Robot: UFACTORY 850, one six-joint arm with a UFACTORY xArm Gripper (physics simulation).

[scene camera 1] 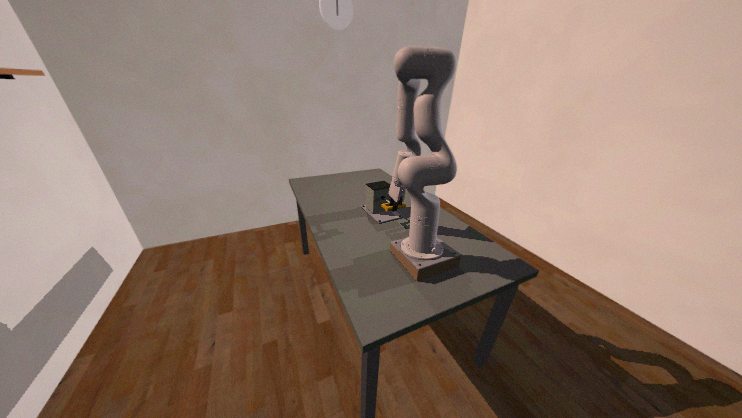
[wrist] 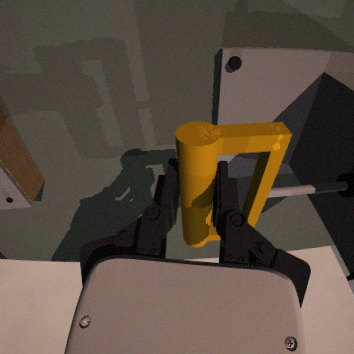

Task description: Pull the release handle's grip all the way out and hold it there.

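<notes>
The yellow grip [scene camera 1: 387, 206] [wrist: 195, 170] of the release handle is a thick round bar with a rectangular frame behind it. A thin rod [wrist: 292, 191] joins the frame to the dark housing [wrist: 330, 135] at the right of the wrist view, and a length of the rod shows outside the housing. My gripper [scene camera 1: 394, 204] [wrist: 197, 171] is shut on the round bar, one black finger on each side, the right one inside the frame. In the scene view the grip stands beside the grey box [scene camera 1: 372, 199], small and partly hidden by the gripper.
The housing stands on a pale base plate [scene camera 1: 381, 218] [wrist: 260, 80] with dark bolts, on the grey-green table [scene camera 1: 353, 282]. The arm's own wood-sided base [scene camera 1: 407, 261] [wrist: 20, 160] is nearby, at the left edge of the wrist view. Shadows fall across the table top.
</notes>
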